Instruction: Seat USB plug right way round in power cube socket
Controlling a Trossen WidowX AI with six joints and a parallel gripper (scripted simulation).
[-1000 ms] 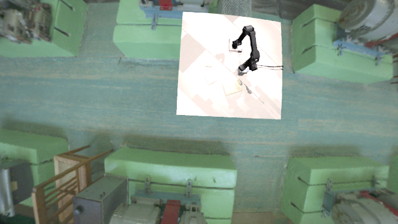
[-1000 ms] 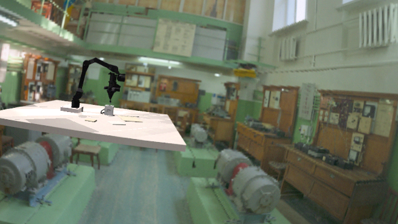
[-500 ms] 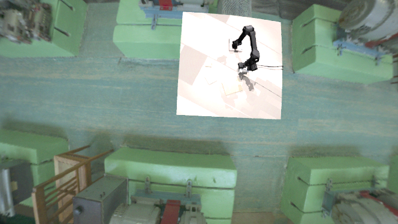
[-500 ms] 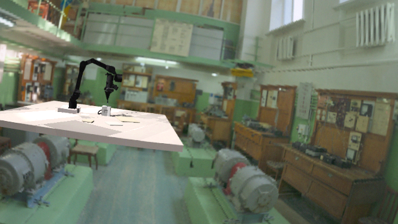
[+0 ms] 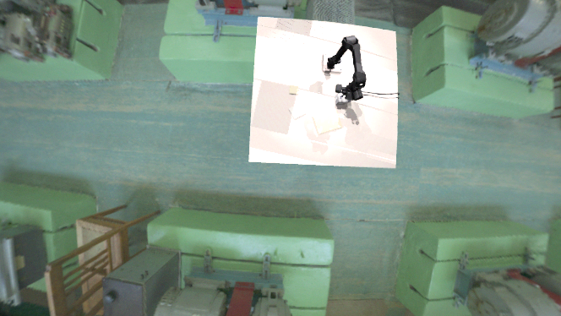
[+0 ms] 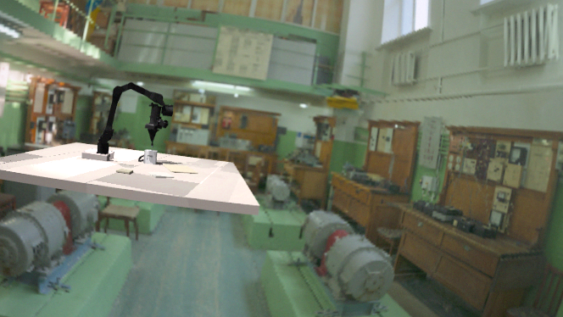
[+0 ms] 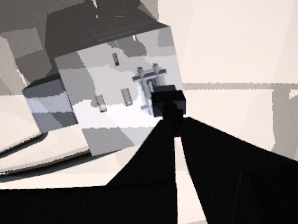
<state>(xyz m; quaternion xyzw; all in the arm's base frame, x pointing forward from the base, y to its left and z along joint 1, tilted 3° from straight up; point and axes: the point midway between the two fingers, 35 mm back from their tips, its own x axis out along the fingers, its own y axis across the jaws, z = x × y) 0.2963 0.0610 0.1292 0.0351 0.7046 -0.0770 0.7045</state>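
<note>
Right now my gripper tip is 20 mm above the black USB plug. Also, from my gripper tip: tile (90 mm behind, 370 mm to the right, 130 mm below).
</note>
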